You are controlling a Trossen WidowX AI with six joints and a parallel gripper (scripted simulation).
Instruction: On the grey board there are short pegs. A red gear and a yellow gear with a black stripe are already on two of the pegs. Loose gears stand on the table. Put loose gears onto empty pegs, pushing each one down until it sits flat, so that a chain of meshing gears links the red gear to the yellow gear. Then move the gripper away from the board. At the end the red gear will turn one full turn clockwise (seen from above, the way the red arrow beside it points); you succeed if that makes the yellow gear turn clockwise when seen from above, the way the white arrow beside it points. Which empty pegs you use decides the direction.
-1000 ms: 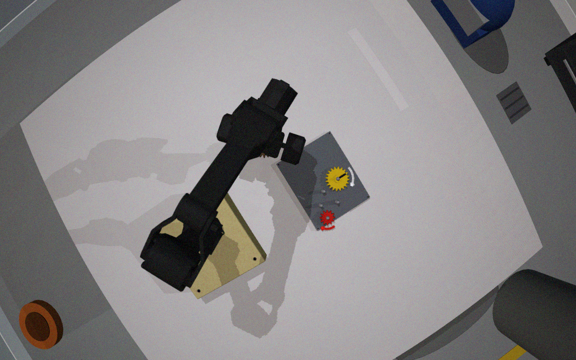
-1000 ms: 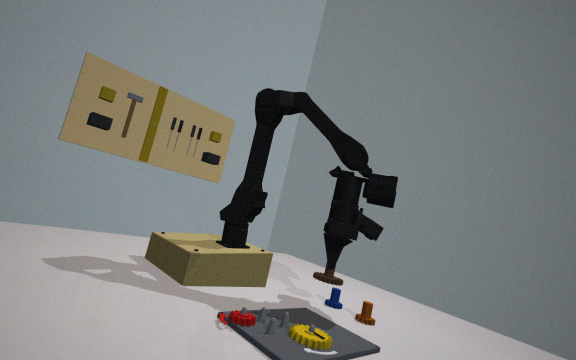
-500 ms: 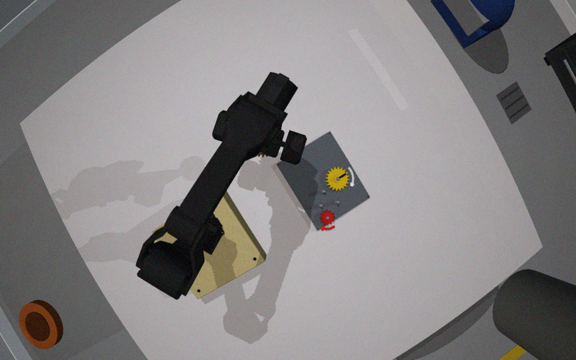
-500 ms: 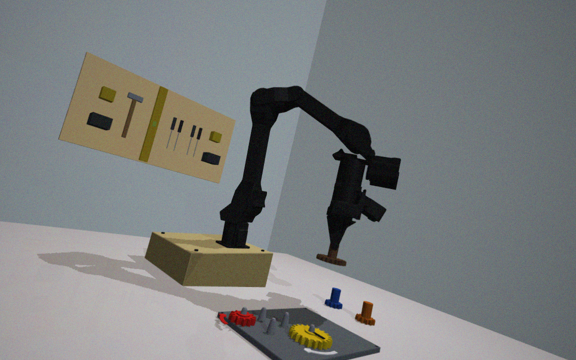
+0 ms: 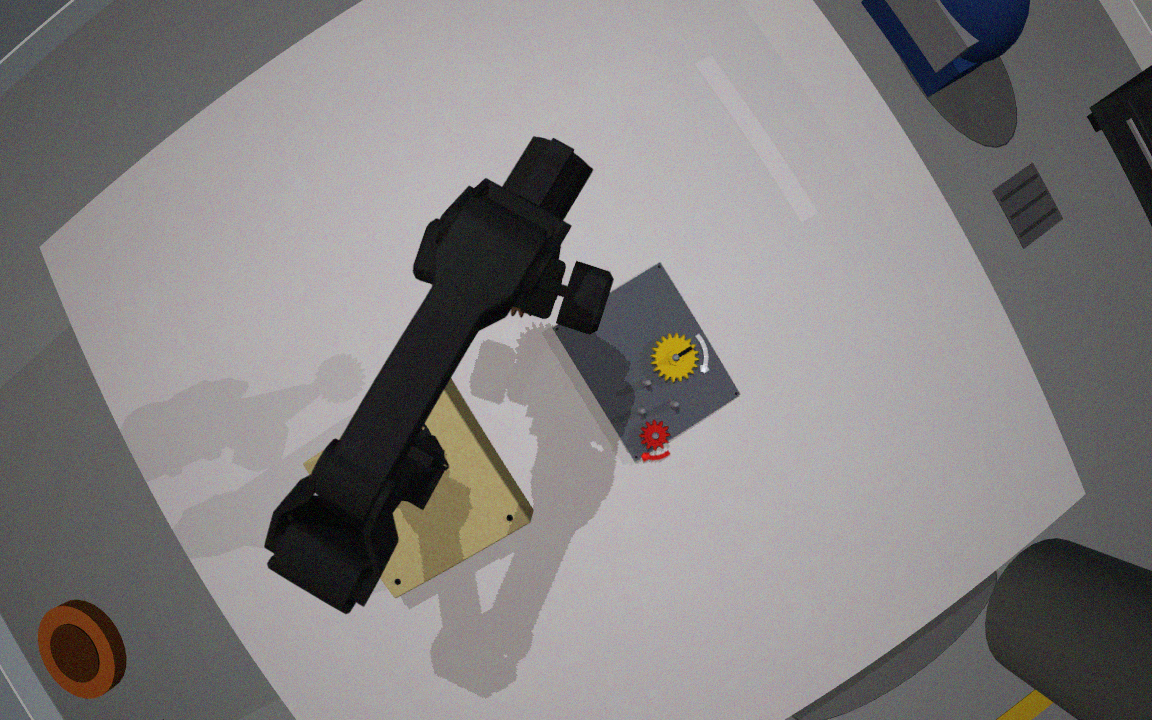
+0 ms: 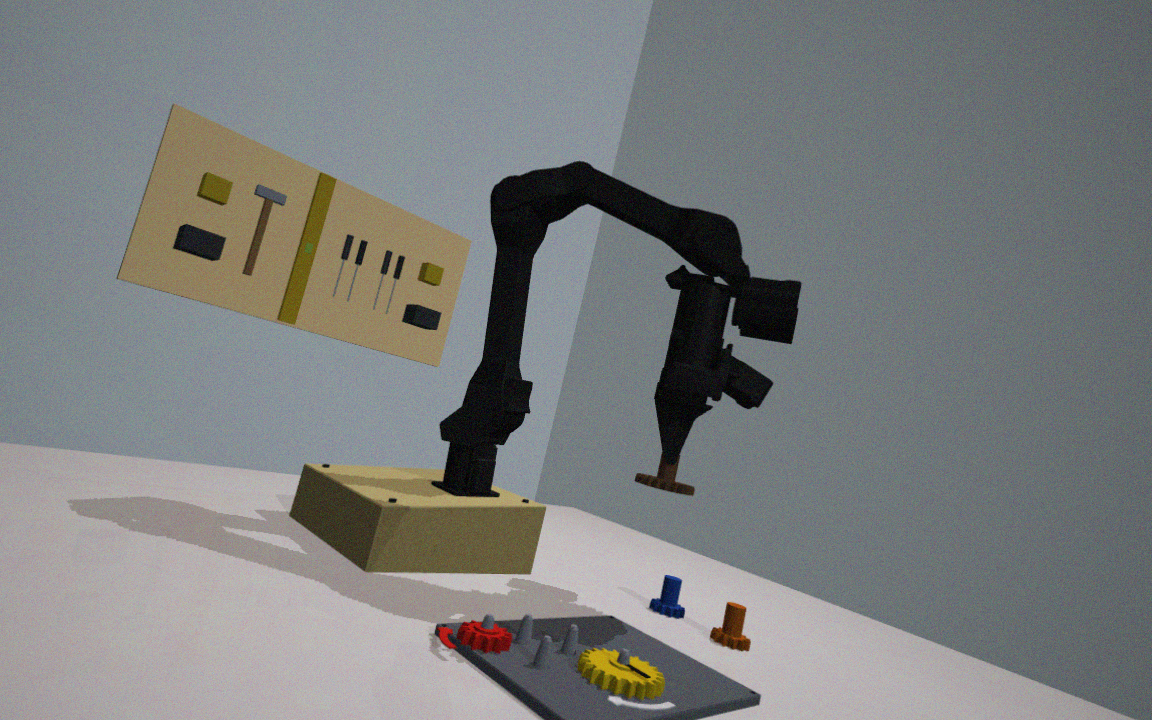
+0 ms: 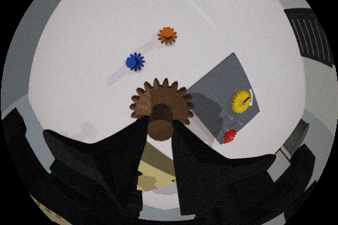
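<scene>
The red gear lies 60 mm ahead of my gripper tip, 240 mm to the right of it and 150 mm below it. The rest, counted from my gripper tip: blue gear: 20 mm behind, 70 mm to the left, 150 mm below; then brown gear: 10 mm below; then orange gear: 70 mm ahead, 80 mm to the left, 150 mm below.
</scene>
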